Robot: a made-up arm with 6 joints.
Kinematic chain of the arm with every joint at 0, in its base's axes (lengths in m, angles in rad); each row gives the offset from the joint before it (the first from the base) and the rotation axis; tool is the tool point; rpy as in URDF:
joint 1: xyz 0 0 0.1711 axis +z
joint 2: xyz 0 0 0 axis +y
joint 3: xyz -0.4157 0 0.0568 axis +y
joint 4: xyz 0.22 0 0.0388 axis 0.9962 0 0.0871
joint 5: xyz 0 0 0 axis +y
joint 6: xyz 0.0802 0 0.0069 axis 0.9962 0 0.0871
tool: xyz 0 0 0 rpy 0 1.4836 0
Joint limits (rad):
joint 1: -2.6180..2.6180
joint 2: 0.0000..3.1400
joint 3: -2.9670..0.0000
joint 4: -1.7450..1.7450
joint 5: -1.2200..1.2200
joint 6: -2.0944..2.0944
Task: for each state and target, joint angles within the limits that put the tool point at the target. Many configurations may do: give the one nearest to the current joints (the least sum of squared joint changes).
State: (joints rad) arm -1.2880 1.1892 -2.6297 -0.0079 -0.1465 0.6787
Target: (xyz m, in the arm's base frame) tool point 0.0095 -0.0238 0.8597
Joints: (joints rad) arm -1.1926 1.2107 -2.2199 -0.0170 -0.0314 0.6787
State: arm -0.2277 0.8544 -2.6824 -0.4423 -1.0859 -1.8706
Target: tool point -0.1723 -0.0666 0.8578
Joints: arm 0.4373 1.1534 -2.6239 -0.2389 -0.7271 -1.8706
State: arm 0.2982 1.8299 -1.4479 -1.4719 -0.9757 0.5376
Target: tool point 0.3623 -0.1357 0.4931
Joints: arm -0.5215 1.7250 -1.2560 -1.5109 -0.8989 0.5376
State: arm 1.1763 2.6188 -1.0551 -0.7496 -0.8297 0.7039
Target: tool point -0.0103 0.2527 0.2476
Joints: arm 1.4267 1.9834 -0.2346 -0.9145 -0.8177 0.7039
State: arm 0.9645 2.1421 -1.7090 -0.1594 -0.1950 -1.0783
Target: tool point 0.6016 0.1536 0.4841
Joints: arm 0.2457 2.3059 -2.2281 -0.1297 -0.2598 -1.0783
